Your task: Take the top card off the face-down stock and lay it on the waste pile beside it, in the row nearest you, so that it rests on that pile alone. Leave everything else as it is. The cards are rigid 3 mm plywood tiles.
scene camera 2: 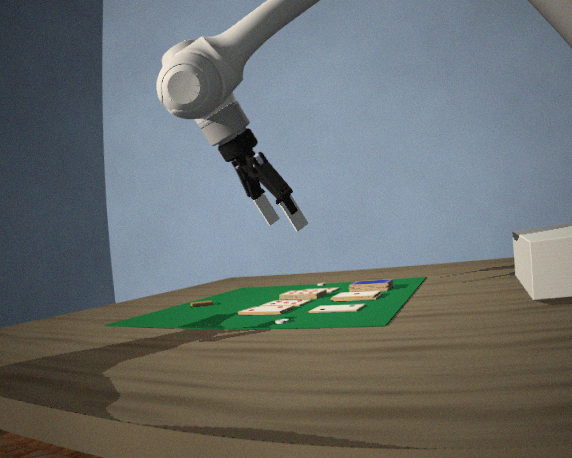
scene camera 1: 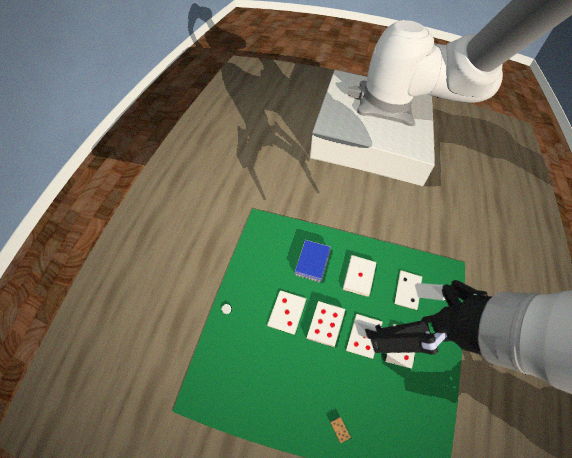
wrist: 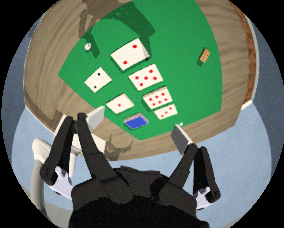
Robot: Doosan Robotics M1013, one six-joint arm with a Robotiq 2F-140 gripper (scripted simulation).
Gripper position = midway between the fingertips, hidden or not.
Note:
In view: the gripper (scene camera 1: 389,307).
The gripper also shows in scene camera 2 (scene camera 2: 287,224) and in the wrist view (wrist: 139,122).

